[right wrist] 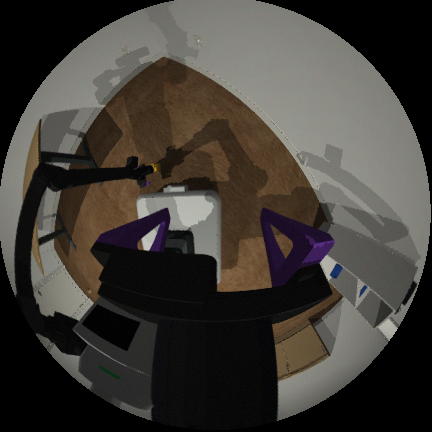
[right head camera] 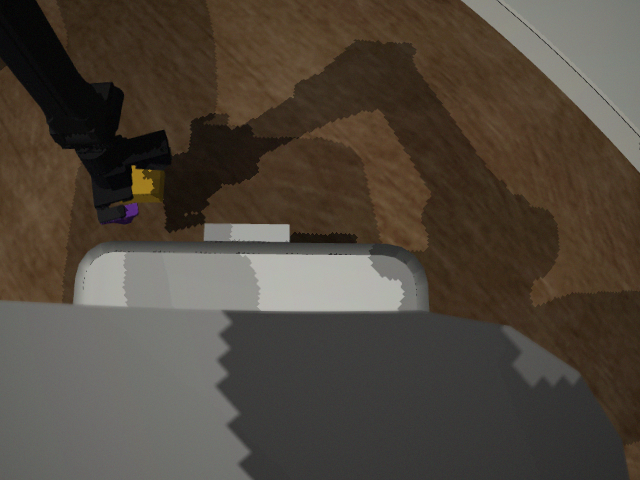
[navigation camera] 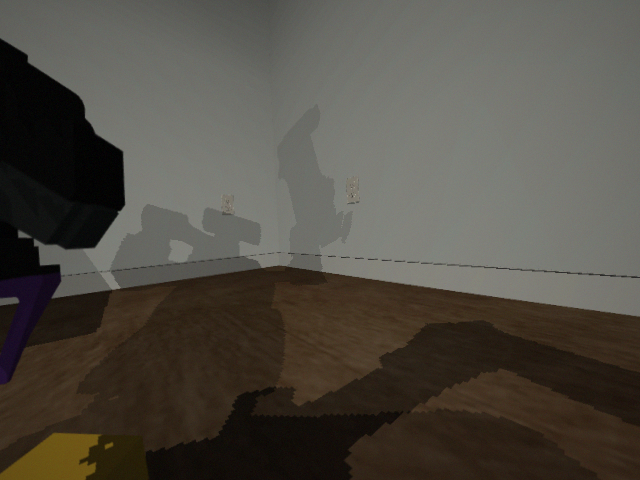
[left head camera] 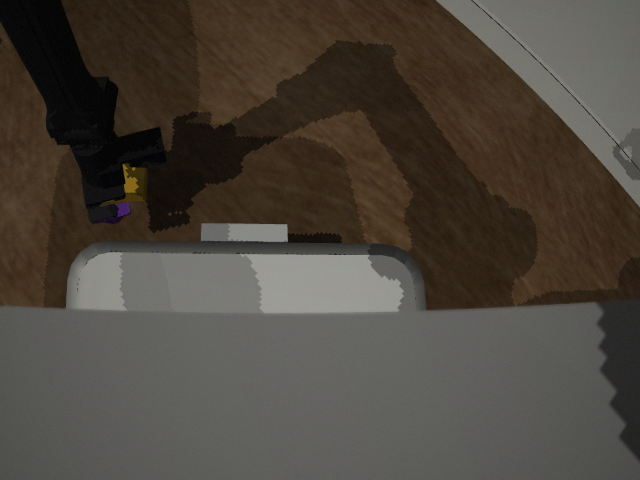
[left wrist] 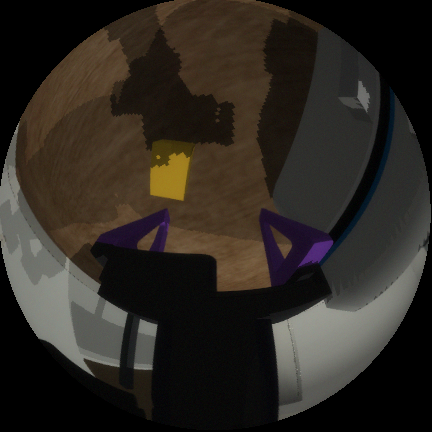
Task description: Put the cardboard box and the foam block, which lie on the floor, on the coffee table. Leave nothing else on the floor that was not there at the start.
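Places are measured from the left arm's base along level axes (x right, y ahead, z up), in metres.
Pixels of known places: left gripper, fingertip midpoint: (right wrist: 147, 176) (right head camera: 123, 197) (left head camera: 111, 196) (left wrist: 213, 213); right gripper, fingertip midpoint: (right wrist: 214, 212).
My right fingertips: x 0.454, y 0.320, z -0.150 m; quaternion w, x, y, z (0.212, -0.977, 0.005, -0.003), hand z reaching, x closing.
Observation:
Behind a point stands the place of what it marks.
The yellow block, which I take for the foam block (left head camera: 135, 184) @(x 0.027, y 0.492, z -0.932 m) (right head camera: 149, 186) @(x 0.024, y 0.491, z -0.932 m) (left wrist: 171, 177) @(x -0.009, y 0.498, z -0.932 m) (right wrist: 156, 167) @(x 0.034, y 0.501, z -0.932 m) (navigation camera: 72, 459) @(x 0.001, y 0.509, z -0.932 m), lies on the floor beside the base. My left gripper (left wrist: 213, 213) @(x -0.001, y 0.435, z -0.848 m) is open and empty above the floor; the block lies beyond its fingers, nearer the left-hand one in the left wrist view. In the head views the gripper partly hides the block. My right gripper (right wrist: 214, 212) @(x 0.454, y 0.320, z -0.150 m) is open and empty, high over the base. A table with a wooden top (right wrist: 32, 150) and dark legs, perhaps the coffee table, stands at the left in the right wrist view. I cannot identify the cardboard box for certain.
The white base (left head camera: 310, 281) @(x 0.314, y 0.260, z -0.717 m) (right head camera: 315, 281) @(x 0.322, y 0.260, z -0.717 m) (right wrist: 210, 200) @(x 0.433, y 0.270, z -0.717 m) is close to the block. Walls (left head camera: 584, 62) @(x 0.971, y 0.776, z -0.796 m) (navigation camera: 465, 129) @(x 0.674, y 1.110, z -0.459 m) meet in a corner ahead. A tan box-like thing (right wrist: 302, 350) @(x 1.786, y -1.909, z -0.434 m) is at the lower right of the right wrist view, below a grey unit (right wrist: 370, 250) @(x 1.488, y 0.012, z -0.349 m) with blue parts.

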